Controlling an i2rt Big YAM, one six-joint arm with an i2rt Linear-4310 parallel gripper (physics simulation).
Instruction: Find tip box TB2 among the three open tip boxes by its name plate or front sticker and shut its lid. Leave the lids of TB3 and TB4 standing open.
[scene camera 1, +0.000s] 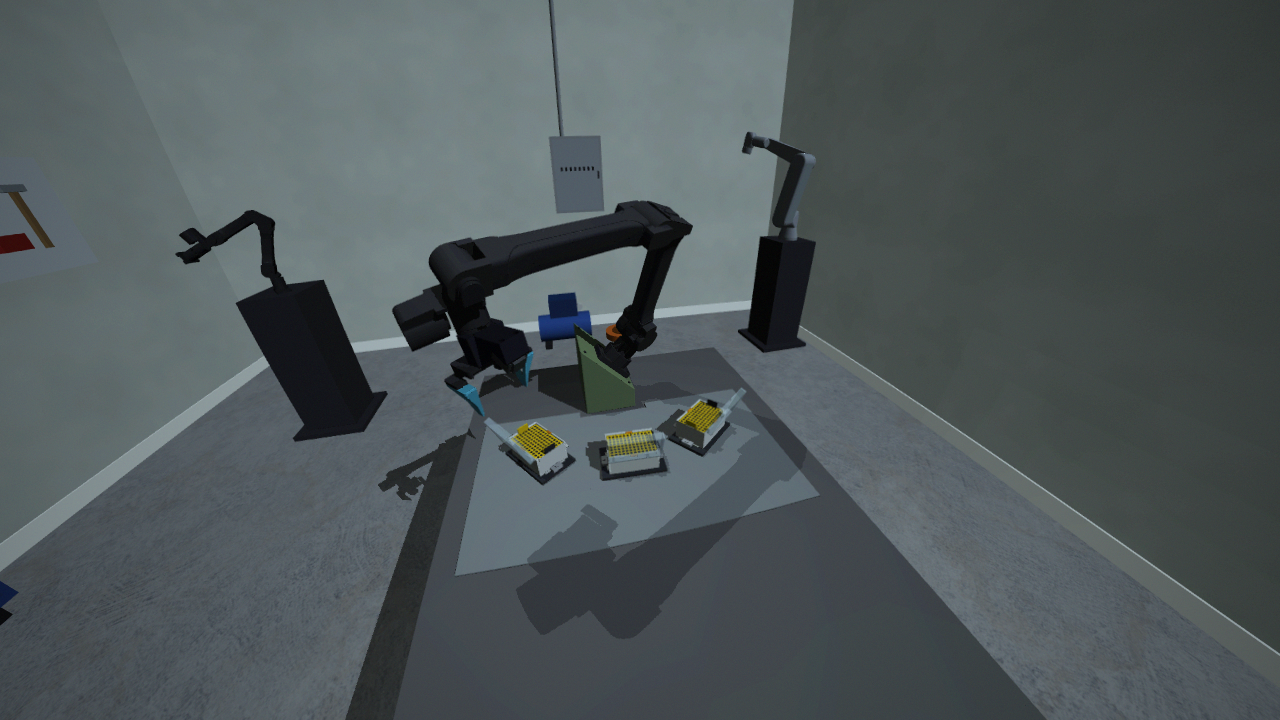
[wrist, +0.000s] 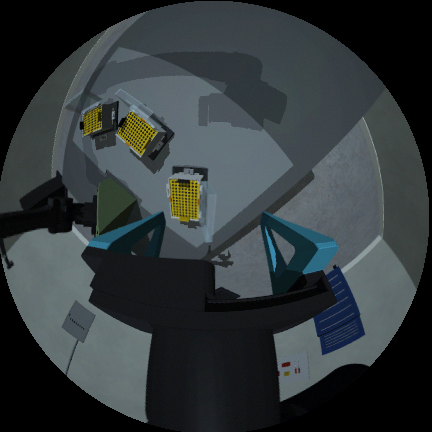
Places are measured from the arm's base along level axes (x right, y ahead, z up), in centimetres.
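Pixels of known places: gripper, fingertip midpoint: (scene camera 1: 504, 399) (wrist: 212, 216); arm's base, origin of the base link: (scene camera 1: 610, 362) (wrist: 95, 214).
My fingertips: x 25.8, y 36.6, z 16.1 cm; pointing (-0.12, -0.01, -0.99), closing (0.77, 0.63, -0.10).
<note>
For each thing: its middle in the pictures, then the offset to it from my fingertips. "spot": a spot on its surface instead. Level surfaces: height alone.
- middle box, surface spot: (scene camera 1: 632, 454) spot: dx -23.3, dy +1.1, dz -18.5 cm
- middle box's clear lid, surface spot: (wrist: 134, 103) spot: dx -22.9, dy +2.0, dz -13.2 cm
- light mat, its level: dz -27.6 cm
- dark table, its level: dz -27.9 cm
Three white tip boxes with yellow tip racks sit on dark bases: the left box (scene camera 1: 539, 443) (wrist: 185, 197), the middle box (scene camera 1: 632, 454) (wrist: 137, 134) and the right box (scene camera 1: 700, 422) (wrist: 92, 121). The clear lid of the left box (scene camera 1: 503, 433) (wrist: 212, 215) stands open, leaning outward. The clear lid of the right box (scene camera 1: 734, 402) also stands open. The middle box's clear lid (wrist: 134, 103) is raised along one long side. Name plates and stickers are too small to read, so I cannot tell which is TB2. My gripper (scene camera 1: 504, 398) (wrist: 212, 216) is open and empty, above and behind the left box.
The boxes stand on a light mat (scene camera 1: 501, 546) (wrist: 250, 155) on a dark table (scene camera 1: 760, 626). A green wedge-shaped bracket (scene camera 1: 601, 380) (wrist: 112, 202) stands behind them near the arm's base. Two black pedestals (scene camera 1: 308, 358) (scene camera 1: 780, 291) with other arms stand at the sides.
</note>
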